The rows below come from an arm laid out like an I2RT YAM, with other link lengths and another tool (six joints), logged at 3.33 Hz.
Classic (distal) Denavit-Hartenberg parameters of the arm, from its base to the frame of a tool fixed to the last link. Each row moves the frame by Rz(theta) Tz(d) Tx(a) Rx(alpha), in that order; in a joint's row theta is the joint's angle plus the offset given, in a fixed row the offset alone. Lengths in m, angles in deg.
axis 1: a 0.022; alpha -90; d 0.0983; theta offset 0
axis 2: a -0.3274; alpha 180; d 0; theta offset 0
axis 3: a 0.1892; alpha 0; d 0; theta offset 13.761
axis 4: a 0.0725; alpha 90; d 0.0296; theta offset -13.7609
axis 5: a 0; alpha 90; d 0.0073; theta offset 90
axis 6: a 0.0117; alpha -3.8; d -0.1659; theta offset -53
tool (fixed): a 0; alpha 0; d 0.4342; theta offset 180
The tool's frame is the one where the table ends.
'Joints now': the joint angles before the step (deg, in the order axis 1, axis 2, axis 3, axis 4, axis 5, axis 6). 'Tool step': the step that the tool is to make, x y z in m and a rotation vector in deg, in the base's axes. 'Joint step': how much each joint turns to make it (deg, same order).
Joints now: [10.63, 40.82, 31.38, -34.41, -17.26, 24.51]
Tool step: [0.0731, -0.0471, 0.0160, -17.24, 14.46, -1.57]
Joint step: [0.00, 31.90, 25.86, -12.86, 12.36, -7.37]
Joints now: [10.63, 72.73, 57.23, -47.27, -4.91, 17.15]
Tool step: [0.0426, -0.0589, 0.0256, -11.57, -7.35, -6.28]
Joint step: [0.04, 1.42, 2.05, 4.51, 14.18, -0.84]
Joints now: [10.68, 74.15, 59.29, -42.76, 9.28, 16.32]
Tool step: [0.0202, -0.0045, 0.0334, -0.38, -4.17, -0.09]
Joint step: [-1.27, 0.01, 6.06, -1.74, 0.24, -1.62]
